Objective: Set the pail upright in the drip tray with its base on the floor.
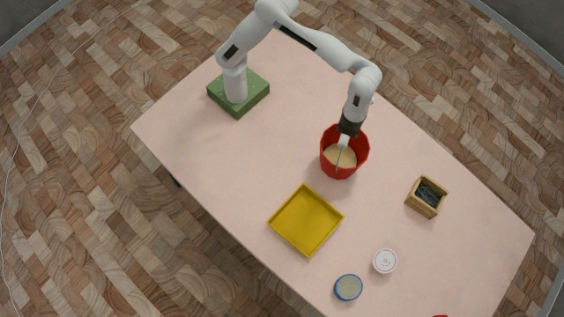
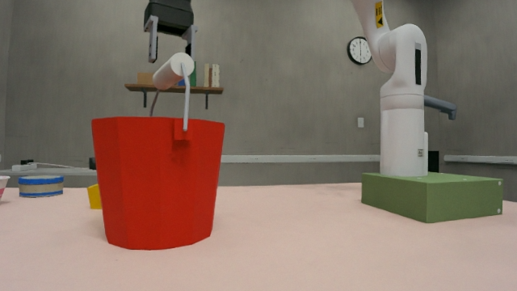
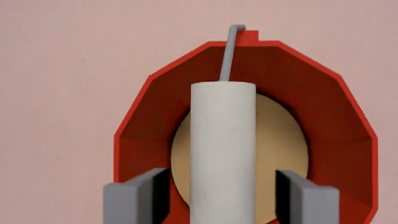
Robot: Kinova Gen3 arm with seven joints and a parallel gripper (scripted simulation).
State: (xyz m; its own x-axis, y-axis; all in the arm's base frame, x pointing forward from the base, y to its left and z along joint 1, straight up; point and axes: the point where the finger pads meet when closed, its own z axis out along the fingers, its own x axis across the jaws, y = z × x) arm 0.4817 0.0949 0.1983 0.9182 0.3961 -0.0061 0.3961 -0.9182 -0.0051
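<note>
Now: hand 13 cm above the red pail and 1 cm short of it. Round my hand: yellow drip tray: 27 cm to the right, 26 cm below, 9 cm ahead; wooden box: 39 cm ahead, 23 cm below, 14 cm to the left.
</note>
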